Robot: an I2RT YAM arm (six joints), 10 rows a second.
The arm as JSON. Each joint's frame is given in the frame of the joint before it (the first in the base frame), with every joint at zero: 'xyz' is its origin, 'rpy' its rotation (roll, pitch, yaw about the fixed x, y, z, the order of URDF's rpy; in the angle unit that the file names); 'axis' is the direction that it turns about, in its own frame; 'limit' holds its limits. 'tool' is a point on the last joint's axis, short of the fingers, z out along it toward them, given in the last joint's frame.
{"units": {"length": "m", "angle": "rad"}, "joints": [
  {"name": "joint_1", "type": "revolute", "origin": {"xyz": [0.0, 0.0, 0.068], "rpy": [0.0, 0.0, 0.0]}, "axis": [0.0, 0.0, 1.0], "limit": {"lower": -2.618, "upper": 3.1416}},
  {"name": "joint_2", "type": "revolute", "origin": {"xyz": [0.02, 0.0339, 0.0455], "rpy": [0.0, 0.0, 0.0]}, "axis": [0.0, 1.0, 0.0], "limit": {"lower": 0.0, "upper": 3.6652}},
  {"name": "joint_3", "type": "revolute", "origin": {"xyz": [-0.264, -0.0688, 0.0], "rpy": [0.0, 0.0, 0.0]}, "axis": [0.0, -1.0, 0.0], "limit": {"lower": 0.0, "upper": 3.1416}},
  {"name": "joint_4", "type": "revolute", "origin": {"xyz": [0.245, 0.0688, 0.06], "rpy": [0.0, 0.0, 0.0]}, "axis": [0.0, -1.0, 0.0], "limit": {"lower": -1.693, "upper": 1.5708}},
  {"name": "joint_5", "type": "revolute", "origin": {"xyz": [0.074, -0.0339, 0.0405], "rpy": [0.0, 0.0, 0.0]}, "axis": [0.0, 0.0, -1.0], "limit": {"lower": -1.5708, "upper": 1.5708}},
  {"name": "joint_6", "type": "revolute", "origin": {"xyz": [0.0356, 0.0, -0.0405], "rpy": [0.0, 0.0, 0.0]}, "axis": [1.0, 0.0, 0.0], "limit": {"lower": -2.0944, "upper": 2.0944}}
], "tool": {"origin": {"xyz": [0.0, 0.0, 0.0], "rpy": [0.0, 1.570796, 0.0]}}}
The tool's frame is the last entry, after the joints.
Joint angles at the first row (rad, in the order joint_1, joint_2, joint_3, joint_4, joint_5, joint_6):
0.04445, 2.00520, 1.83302, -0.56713, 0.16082, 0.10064
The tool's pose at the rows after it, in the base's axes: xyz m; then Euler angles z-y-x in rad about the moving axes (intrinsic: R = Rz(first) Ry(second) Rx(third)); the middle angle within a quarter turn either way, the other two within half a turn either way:
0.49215 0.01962 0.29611 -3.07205 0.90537 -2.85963
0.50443 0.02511 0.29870 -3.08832 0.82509 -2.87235
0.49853 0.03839 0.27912 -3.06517 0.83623 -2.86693
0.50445 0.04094 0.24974 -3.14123 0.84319 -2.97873
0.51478 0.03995 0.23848 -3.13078 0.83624 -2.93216
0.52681 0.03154 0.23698 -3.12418 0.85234 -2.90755
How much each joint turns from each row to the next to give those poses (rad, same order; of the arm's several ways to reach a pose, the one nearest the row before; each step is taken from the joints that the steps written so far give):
0.01495, 0.10663, 0.12999, 0.05231, 0.11316, -0.10714
0.00989, 0.10026, 0.19758, -0.18246, 0.00701, 0.01781
0.02793, -0.04375, -0.15243, 0.11884, 0.00908, 0.00324
0.00013, 0.02384, -0.07642, 0.09816, -0.05518, 0.05172
-0.00136, 0.05270, 0.04296, 0.00176, 0.03737, -0.00703
-0.01756, 0.04919, 0.06994, -0.00113, 0.00751, -0.01747

